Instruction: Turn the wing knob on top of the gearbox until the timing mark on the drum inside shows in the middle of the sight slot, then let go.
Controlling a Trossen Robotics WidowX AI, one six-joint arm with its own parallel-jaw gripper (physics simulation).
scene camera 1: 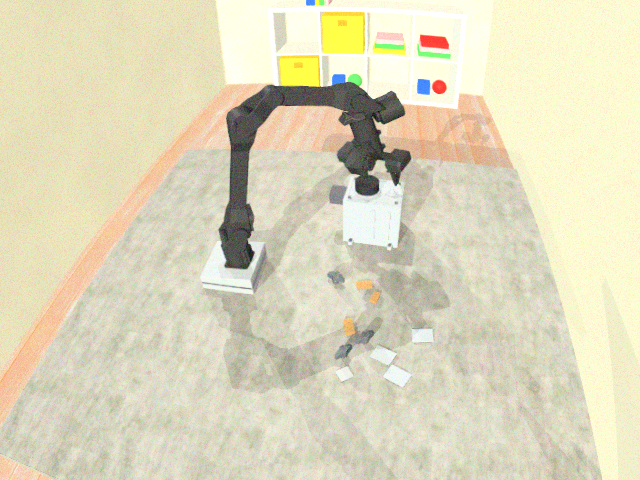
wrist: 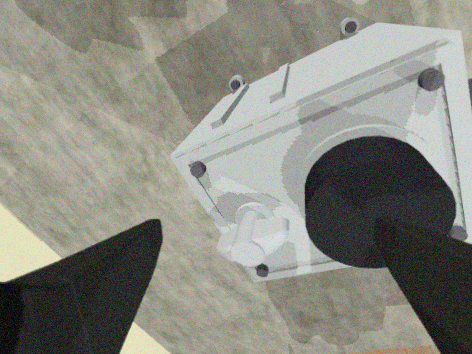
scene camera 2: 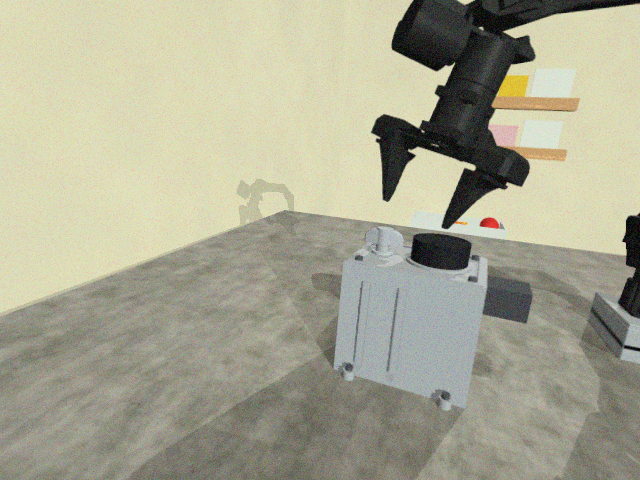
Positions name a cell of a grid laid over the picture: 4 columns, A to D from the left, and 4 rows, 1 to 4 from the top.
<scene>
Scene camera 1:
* my gripper: C2
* gearbox: C2
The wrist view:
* my gripper: C3
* gearbox: D2
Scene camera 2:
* my gripper: C2
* gearbox: C3
</scene>
